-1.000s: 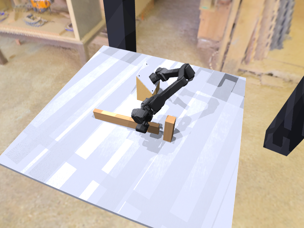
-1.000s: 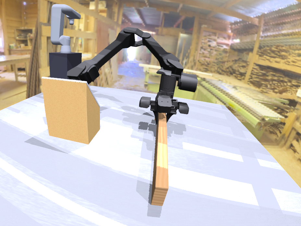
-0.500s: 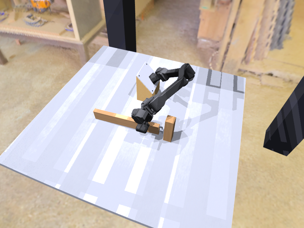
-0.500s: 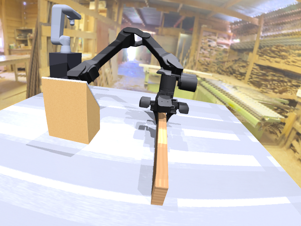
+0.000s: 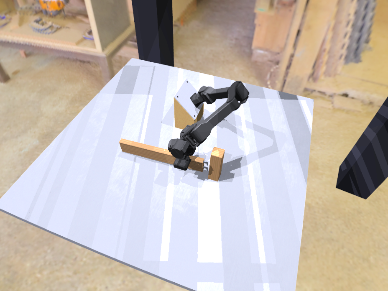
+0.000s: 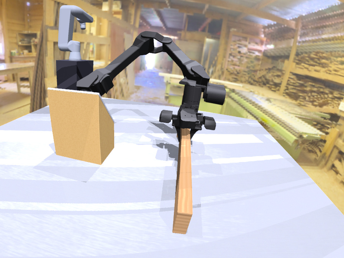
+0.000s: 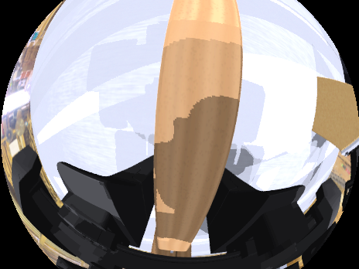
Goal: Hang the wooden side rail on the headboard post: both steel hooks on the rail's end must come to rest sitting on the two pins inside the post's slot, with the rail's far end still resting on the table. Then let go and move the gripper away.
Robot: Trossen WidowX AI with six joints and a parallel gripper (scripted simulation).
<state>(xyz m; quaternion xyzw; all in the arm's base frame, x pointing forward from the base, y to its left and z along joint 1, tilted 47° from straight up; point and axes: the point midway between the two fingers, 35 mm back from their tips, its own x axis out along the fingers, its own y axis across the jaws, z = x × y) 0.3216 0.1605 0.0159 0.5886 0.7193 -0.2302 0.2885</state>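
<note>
My gripper tip is 14 cm to the right of the headboard post, 4 cm below it and 2 cm past it.
</note>
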